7 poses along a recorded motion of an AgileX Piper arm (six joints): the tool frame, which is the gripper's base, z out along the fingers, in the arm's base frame.
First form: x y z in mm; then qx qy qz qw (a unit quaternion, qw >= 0).
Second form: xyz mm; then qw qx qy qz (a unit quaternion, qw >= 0). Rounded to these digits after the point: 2 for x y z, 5 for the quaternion.
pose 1, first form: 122.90, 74.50, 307.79, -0.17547, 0.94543, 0.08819, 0.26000
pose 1, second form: 122.90, 74.50, 307.79, 0.26000, -0.17547, 0.94543, 0.08819
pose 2, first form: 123.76, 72.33, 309.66, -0.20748, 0.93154, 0.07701, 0.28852
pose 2, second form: 123.76, 72.33, 309.66, 0.28852, -0.20748, 0.93154, 0.07701
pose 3, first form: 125.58, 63.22, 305.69, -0.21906, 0.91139, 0.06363, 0.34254
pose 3, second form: 125.58, 63.22, 305.69, 0.34254, -0.21906, 0.91139, 0.06363
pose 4, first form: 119.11, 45.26, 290.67, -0.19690, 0.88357, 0.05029, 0.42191
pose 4, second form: 119.11, 45.26, 290.67, 0.42191, -0.19690, 0.88357, 0.05029
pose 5, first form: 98.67, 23.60, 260.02, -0.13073, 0.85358, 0.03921, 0.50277
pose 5, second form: 98.67, 23.60, 260.02, 0.50277, -0.13073, 0.85358, 0.03921
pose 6, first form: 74.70, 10.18, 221.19, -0.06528, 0.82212, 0.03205, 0.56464
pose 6, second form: 74.70, 10.18, 221.19, 0.56464, -0.06528, 0.82212, 0.03205
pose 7, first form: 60.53, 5.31, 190.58, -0.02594, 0.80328, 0.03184, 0.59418
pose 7, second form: 60.53, 5.31, 190.58, 0.59418, -0.02594, 0.80328, 0.03184
